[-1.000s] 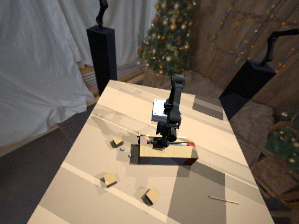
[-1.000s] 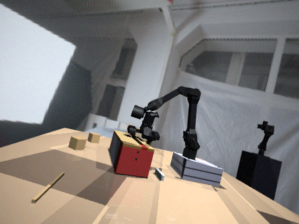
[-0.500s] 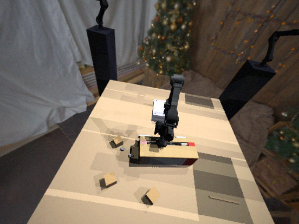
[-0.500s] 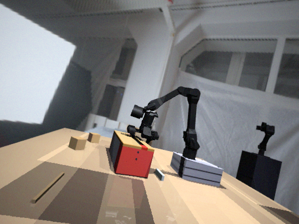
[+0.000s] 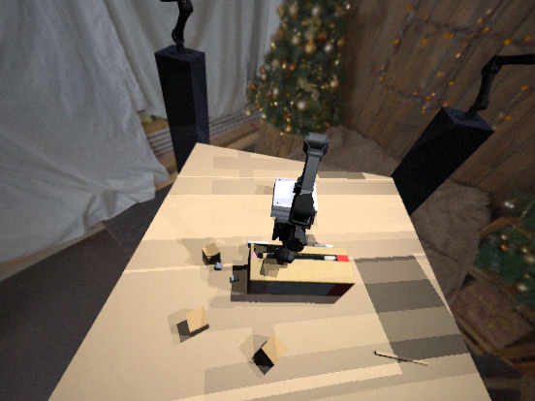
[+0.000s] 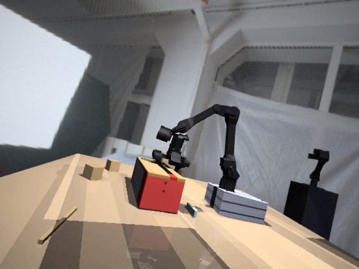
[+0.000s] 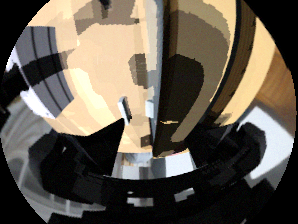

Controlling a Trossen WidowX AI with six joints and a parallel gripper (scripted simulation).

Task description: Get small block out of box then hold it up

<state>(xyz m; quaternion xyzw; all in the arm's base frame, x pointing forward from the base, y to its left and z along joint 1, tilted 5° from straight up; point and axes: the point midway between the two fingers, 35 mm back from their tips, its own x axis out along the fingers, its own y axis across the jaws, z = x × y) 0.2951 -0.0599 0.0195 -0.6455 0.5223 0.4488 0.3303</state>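
My gripper tip is now 60 mm short of the brown block. Also, from my gripper tip: thin stick 230 mm ahead, 520 mm to the left, 90 mm below; then box 10 mm ahead, 100 mm to the left, 30 mm below.
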